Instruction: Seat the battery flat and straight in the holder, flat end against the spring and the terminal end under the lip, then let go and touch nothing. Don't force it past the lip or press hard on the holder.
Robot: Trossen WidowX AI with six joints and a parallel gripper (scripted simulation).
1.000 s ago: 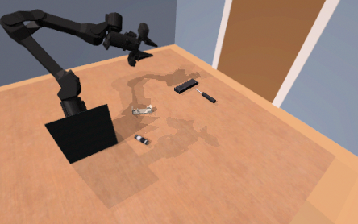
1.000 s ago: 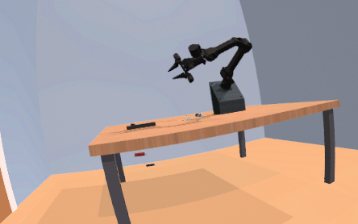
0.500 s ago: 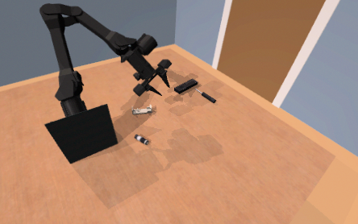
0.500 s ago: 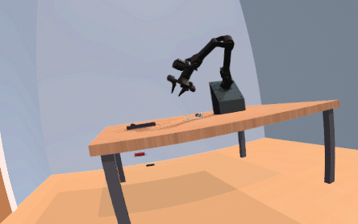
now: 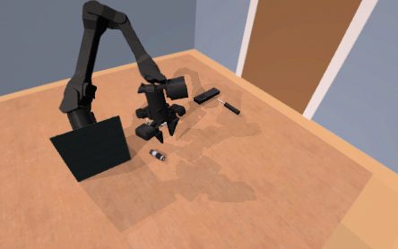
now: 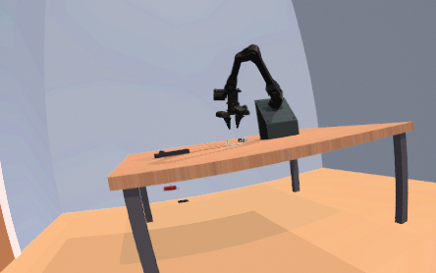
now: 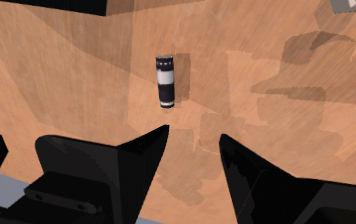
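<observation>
Now: gripper tip 4 cm past the battery, 1 cm to the right of it and 7 cm above it. The rest, counted from my gripper tip: black-handled tool (41 cm ahead, 6 cm to the left, 7 cm below).
</observation>
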